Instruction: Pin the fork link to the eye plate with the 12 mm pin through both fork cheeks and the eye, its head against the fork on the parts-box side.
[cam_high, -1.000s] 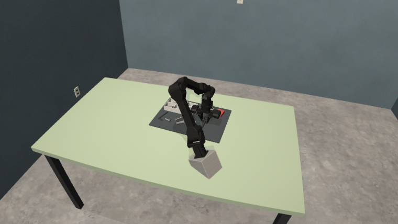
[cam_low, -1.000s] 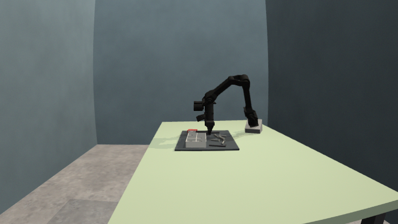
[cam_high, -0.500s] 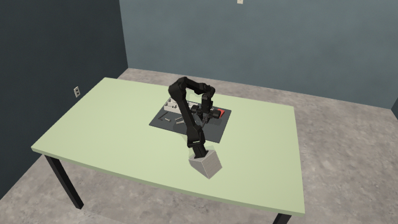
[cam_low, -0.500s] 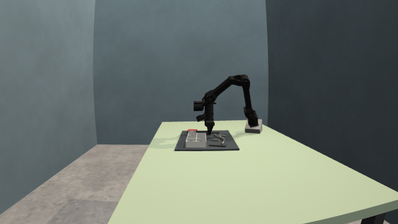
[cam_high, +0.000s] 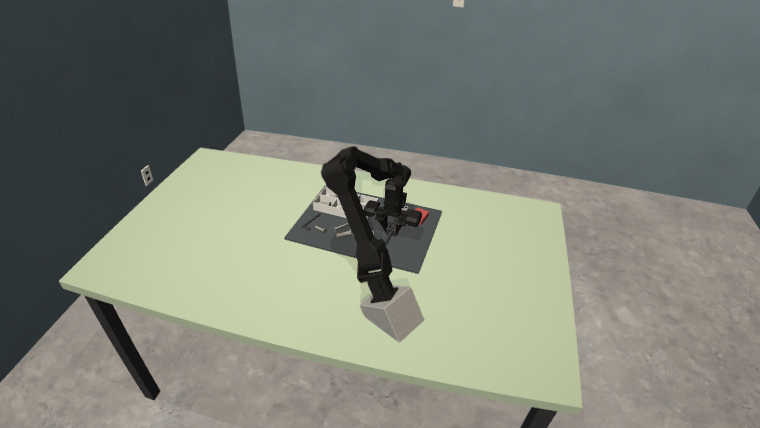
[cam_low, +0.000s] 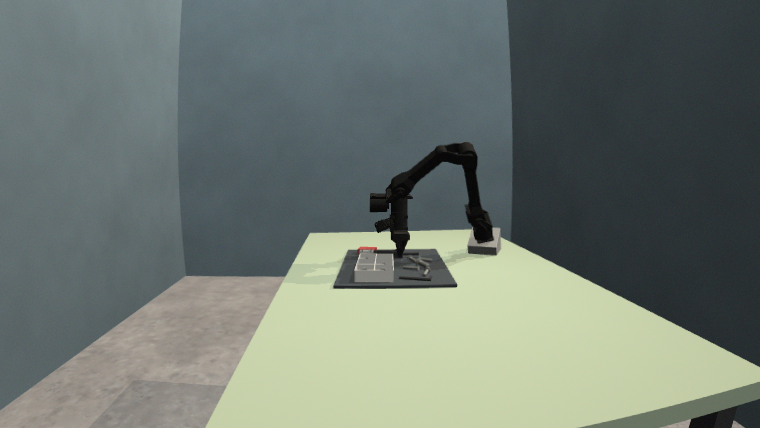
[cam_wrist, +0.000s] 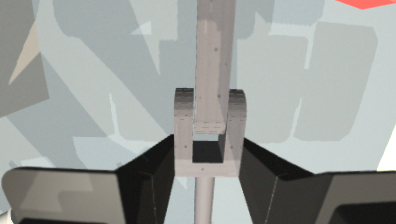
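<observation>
Right now my hand is 40 mm short of the eye plate and 30 mm above it. From my hand the other things lie so: red block: 120 mm ahead, 60 mm to the right, 30 mm below; then white parts box: 60 mm ahead, 210 mm to the left, 30 mm below; then mat: 10 mm ahead, 100 mm to the left, 40 mm below.
</observation>
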